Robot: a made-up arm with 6 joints.
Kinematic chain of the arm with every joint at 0, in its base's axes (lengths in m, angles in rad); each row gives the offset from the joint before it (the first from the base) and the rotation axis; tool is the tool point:
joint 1: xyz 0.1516 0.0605 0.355 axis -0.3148 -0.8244 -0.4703
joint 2: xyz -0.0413 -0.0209 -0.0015 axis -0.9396 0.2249 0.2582
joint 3: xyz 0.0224 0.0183 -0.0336 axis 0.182 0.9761 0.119
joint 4: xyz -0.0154 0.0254 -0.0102 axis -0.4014 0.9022 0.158
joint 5: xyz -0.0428 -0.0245 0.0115 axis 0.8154 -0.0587 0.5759
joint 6: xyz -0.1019 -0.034 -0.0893 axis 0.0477 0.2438 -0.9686
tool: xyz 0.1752 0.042 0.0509
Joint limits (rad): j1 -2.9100..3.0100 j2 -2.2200..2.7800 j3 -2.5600..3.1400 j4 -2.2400..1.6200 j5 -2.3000..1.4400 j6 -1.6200..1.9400
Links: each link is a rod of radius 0.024 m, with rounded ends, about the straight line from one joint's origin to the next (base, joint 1, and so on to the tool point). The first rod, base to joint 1, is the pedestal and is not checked.
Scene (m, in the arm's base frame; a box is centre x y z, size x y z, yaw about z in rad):
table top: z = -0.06
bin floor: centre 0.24 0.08 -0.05 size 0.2 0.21 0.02 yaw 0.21
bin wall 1: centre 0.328 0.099 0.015 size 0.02 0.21 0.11 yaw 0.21
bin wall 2: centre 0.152 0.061 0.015 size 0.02 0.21 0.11 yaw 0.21
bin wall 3: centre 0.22 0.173 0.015 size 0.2 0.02 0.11 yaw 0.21
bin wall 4: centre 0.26 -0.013 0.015 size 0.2 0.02 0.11 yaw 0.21
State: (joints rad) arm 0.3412 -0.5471 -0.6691 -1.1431 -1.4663 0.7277
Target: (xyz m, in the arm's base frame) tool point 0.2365 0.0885 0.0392
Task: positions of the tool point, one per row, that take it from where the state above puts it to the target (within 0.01 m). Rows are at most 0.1 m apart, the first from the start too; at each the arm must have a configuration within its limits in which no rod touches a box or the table.
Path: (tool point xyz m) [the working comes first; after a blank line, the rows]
Joints at the target: 0.4543 -0.3456 -0.7042 -1.2282 -1.4932 1.5091
Straight joint move there: touches bin wall 2.

1: 0.2365 0.0885 0.1403
2: 0.2385 0.0913 0.1039
3: 0.2384 0.0913 0.0700
4: 0.2365 0.0885 0.0392

